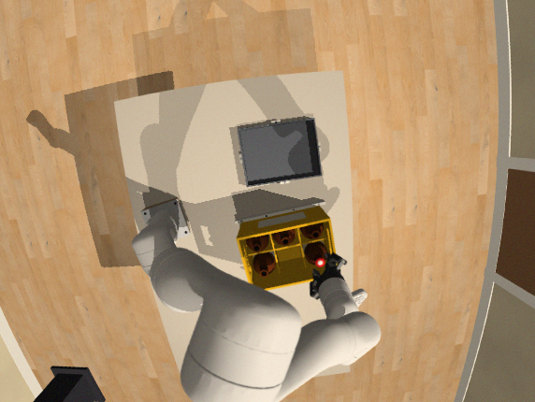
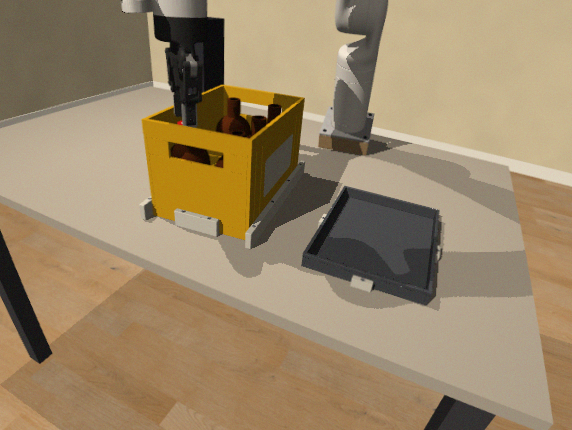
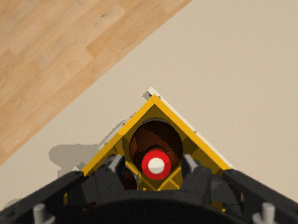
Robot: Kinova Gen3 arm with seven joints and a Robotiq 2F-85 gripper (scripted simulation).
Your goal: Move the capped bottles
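Now: hand 90 mm past the yellow crate, 40 mm to the right of it and 100 mm above it. From my hand the other things lie so: dark grey tray: 70 mm behind, 330 mm to the left, 170 mm below.
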